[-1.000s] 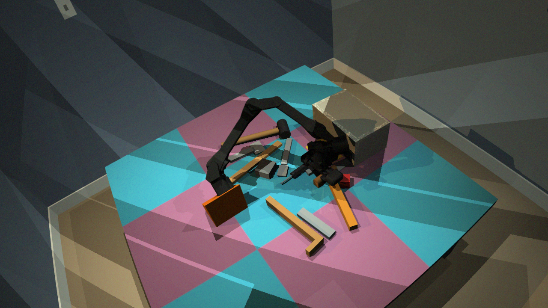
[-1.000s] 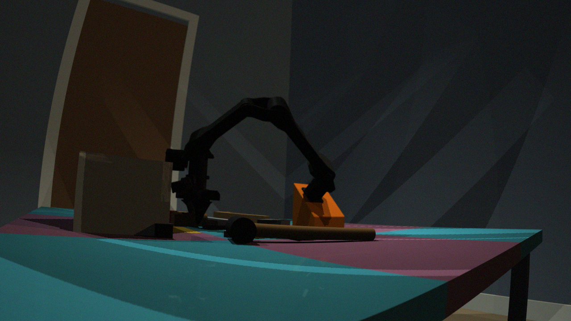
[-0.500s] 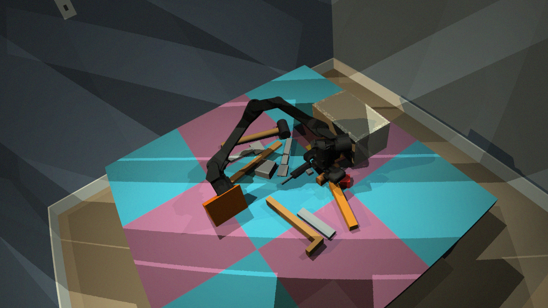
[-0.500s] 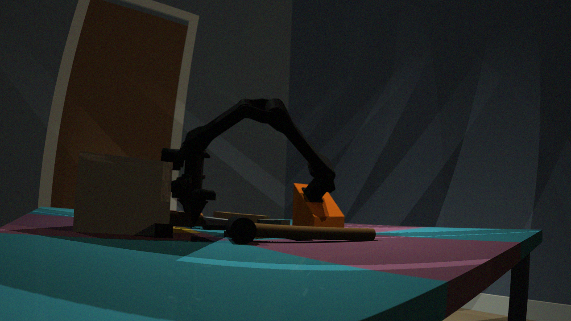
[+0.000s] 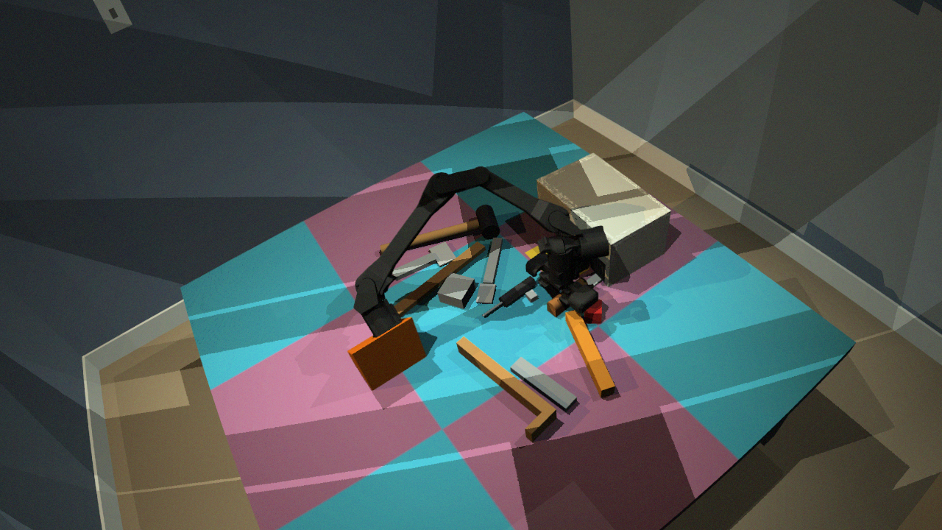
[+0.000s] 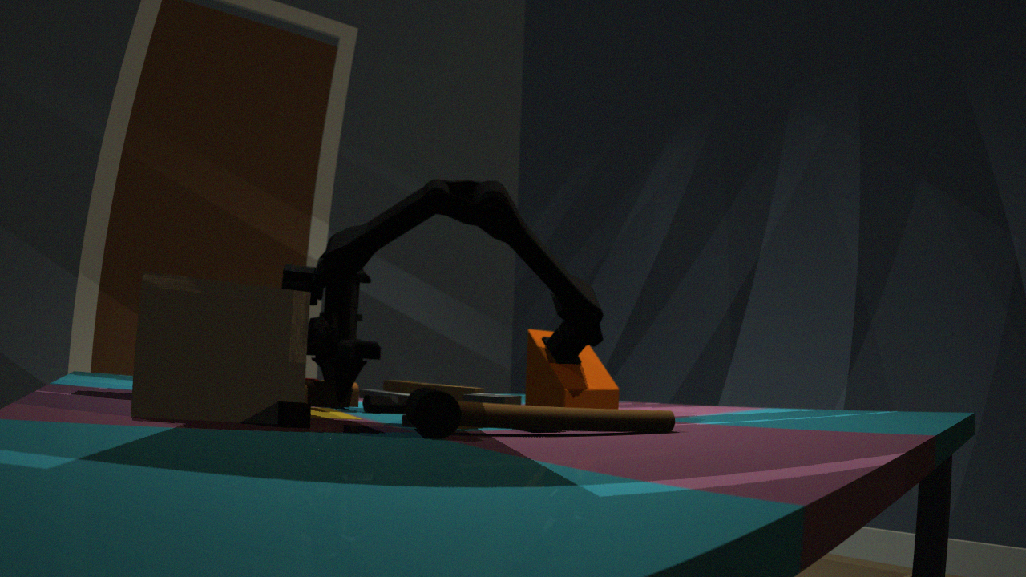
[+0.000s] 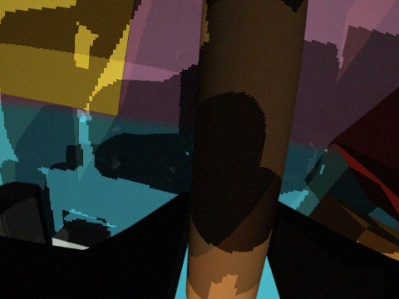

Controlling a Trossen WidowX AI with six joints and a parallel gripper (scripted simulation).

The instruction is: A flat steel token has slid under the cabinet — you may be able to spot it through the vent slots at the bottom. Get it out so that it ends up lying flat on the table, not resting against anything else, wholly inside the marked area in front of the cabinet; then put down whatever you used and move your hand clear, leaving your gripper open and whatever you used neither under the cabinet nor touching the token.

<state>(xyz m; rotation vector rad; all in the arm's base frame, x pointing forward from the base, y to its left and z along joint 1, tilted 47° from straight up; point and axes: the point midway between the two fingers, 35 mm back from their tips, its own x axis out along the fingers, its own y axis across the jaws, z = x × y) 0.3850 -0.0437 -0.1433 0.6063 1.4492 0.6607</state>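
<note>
Now: the small grey cube 40 mm behind my gripper tip and 70 mm to the left of it. The rest, counted from my gripper tip: orange bar: 50 mm behind, 150 mm to the right, 10 mm above; screwdriver: 100 mm behind, 100 mm to the left, 10 mm above; red cube: 30 mm ahead, 70 mm to the right, 10 mm above.
</note>
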